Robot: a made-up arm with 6 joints.
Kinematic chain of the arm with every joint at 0, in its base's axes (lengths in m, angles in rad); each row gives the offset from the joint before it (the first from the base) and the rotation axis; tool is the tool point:
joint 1: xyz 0 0 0.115 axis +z
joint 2: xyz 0 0.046 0 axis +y
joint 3: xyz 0 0 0.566 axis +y
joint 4: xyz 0 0 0.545 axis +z
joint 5: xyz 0 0 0 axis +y
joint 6: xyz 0 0 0.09 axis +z
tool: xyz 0 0 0
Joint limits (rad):
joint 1: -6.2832..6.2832
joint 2: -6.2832..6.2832
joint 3: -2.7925..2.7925
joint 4: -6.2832..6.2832
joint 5: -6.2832..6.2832
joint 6: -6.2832..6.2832
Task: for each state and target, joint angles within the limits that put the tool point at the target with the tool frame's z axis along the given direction. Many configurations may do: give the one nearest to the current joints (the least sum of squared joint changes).
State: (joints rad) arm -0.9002 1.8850 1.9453 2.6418 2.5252 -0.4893
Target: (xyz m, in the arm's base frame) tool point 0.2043 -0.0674 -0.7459 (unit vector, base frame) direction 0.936 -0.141 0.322
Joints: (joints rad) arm -0.7838 2.3882 1.2581 2.3103 2.2793 -0.4893
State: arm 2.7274 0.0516 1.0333 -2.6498 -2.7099 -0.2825
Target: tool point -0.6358 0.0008 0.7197 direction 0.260 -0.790 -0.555
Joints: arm 2.9635 0.2251 1.1557 -2.1422 -2.0870 -0.2825
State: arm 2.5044 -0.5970 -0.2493 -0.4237 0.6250 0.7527
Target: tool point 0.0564 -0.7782 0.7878 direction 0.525 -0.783 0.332
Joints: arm 1.6487 -0.3072 -1.0727 -1.2183 0.5155 0.7527
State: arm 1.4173 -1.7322 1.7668 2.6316 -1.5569 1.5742
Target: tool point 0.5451 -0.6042 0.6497 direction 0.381 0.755 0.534
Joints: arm 2.2752 -1.5400 1.0063 2.1893 -1.2739 1.5742
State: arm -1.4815 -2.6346 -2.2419 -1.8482 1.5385 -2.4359
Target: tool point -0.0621 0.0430 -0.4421 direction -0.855 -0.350 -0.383
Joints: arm -1.1170 -1.9838 -2.1556 -1.2037 1.4132 -2.4359
